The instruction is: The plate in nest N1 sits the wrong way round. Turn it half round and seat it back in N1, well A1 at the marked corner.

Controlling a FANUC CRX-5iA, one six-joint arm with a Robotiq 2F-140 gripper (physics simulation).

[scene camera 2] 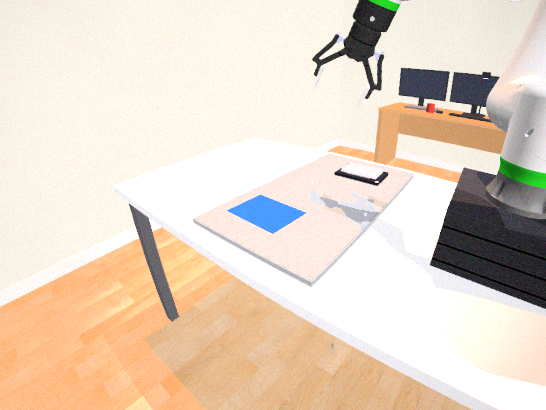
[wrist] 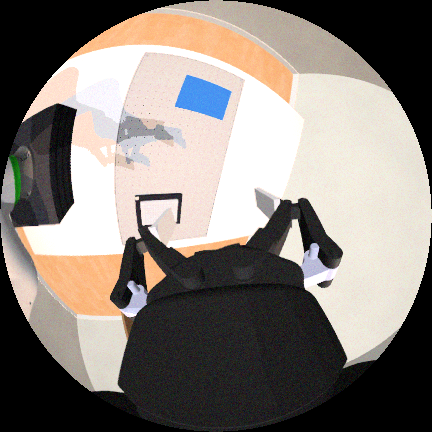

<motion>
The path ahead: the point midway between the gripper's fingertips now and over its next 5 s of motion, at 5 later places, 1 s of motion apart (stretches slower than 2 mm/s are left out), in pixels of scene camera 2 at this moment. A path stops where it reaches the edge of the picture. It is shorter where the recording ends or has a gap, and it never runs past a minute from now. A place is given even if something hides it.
My gripper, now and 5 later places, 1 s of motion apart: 336, 96; 337, 97; 364, 163; 364, 170; 366, 160; 366, 179
</motion>
